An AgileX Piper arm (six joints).
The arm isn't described. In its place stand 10 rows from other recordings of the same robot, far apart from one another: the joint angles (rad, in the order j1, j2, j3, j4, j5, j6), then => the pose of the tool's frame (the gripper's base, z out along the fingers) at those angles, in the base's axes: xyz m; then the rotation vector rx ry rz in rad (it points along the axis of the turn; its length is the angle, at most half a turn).
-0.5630, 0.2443, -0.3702, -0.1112, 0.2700, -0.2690 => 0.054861 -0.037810 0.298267 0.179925 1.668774 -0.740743
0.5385, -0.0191, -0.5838, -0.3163, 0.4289, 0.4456 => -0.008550 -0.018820 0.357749 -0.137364 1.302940 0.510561
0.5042, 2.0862, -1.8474, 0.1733, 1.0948, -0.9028 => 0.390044 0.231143 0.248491 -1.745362 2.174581 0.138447
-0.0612, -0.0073, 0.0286, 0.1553, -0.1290, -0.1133 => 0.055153 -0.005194 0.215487 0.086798 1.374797 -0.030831
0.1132, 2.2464, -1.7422, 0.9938, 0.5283, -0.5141 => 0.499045 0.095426 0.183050 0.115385 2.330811 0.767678
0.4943, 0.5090, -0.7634, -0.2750, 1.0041, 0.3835 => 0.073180 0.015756 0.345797 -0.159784 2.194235 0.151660
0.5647, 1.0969, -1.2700, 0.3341, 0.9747, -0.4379 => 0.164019 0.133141 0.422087 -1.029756 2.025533 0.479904
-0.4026, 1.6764, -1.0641, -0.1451, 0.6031, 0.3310 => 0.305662 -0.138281 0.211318 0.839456 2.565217 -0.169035
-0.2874, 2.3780, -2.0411, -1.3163, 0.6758, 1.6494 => 0.506418 -0.207134 0.218301 1.032822 1.674721 -0.579491
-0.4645, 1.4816, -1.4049, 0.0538, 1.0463, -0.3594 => 0.279236 -0.135178 0.354165 0.156259 2.616874 -0.222854
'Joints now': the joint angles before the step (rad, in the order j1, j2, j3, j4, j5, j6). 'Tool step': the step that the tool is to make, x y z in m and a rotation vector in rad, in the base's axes. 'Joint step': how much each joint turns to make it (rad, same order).
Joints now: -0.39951, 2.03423, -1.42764, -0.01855, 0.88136, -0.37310
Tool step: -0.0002, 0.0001, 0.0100, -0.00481, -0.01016, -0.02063
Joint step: 0.00099, -0.01807, -0.01215, -0.00514, 0.01939, 0.02412
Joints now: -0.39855, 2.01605, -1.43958, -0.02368, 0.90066, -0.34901
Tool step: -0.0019, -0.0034, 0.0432, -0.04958, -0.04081, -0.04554
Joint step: -0.00093, -0.06761, -0.06707, -0.04491, 0.08017, 0.06097
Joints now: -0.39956, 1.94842, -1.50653, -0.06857, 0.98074, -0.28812
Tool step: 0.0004, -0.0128, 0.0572, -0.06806, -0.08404, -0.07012
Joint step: -0.01905, -0.04527, -0.14948, -0.04424, 0.09532, 0.05644
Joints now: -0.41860, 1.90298, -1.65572, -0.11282, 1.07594, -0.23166
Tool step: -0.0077, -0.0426, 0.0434, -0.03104, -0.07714, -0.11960
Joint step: -0.09953, 0.02850, -0.20542, 0.00421, 0.09570, 0.01003
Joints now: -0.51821, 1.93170, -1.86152, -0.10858, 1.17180, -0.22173
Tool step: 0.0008, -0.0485, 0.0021, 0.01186, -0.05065, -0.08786
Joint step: -0.10077, 0.11117, -0.18179, 0.04345, 0.03325, -0.01493
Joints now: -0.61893, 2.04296, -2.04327, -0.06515, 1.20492, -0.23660
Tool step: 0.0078, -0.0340, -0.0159, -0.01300, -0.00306, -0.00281
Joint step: -0.05119, 0.11952, -0.13863, 0.01494, 0.00601, -0.05285
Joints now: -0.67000, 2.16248, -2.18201, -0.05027, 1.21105, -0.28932
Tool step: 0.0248, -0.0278, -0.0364, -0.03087, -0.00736, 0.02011
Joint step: -0.01200, 0.17664, -0.17294, -0.00324, -0.03049, -0.03485
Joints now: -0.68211, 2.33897, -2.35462, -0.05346, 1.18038, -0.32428
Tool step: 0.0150, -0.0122, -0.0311, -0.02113, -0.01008, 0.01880
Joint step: -0.00008, 0.09615, -0.05681, -0.00111, -0.06146, -0.01793
